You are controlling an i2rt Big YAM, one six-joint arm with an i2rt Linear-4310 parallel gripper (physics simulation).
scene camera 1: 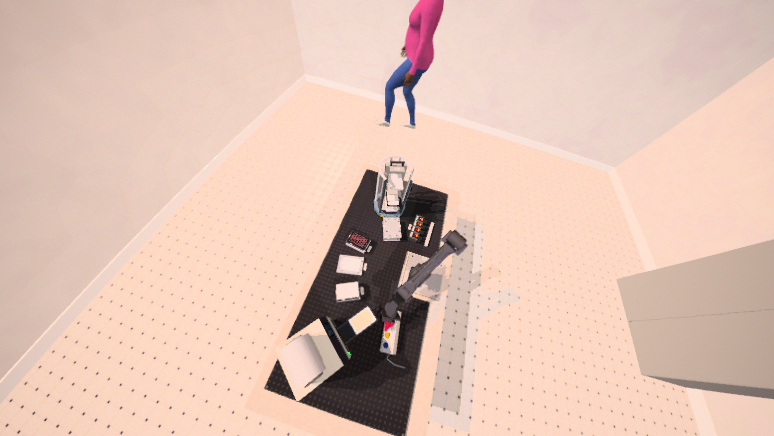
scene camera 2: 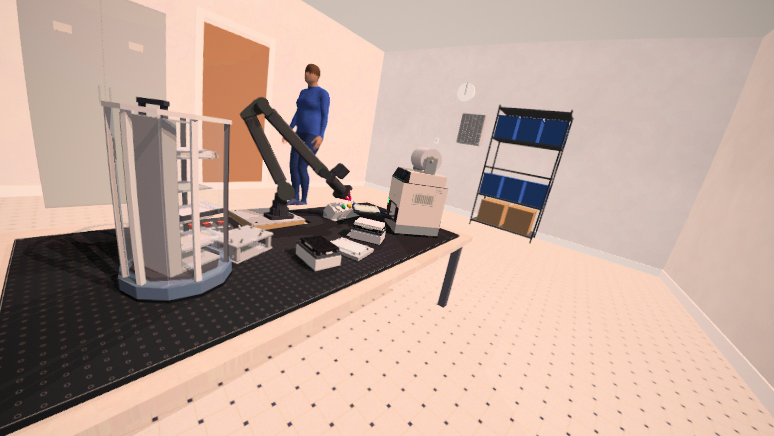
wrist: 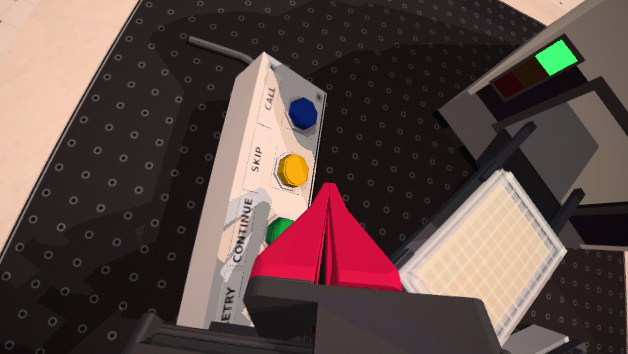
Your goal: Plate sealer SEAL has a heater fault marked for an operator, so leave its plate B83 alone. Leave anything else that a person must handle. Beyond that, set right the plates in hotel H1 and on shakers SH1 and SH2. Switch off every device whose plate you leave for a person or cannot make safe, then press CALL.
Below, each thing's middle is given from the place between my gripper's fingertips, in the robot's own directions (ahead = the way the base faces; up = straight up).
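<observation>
There is the SKIP button (wrist: 293, 170), which sits 40 mm below my hand, 20 mm to the left of it and 20 mm behind it. The plate hotel tower (scene camera 2: 169, 171) stands 850 mm to the right of my hand, and it is also 240 mm ahead and 120 mm above. As for the cream well plate (wrist: 497, 247), I find it 140 mm ahead of my hand, 10 mm below it and 10 mm to the right.
</observation>
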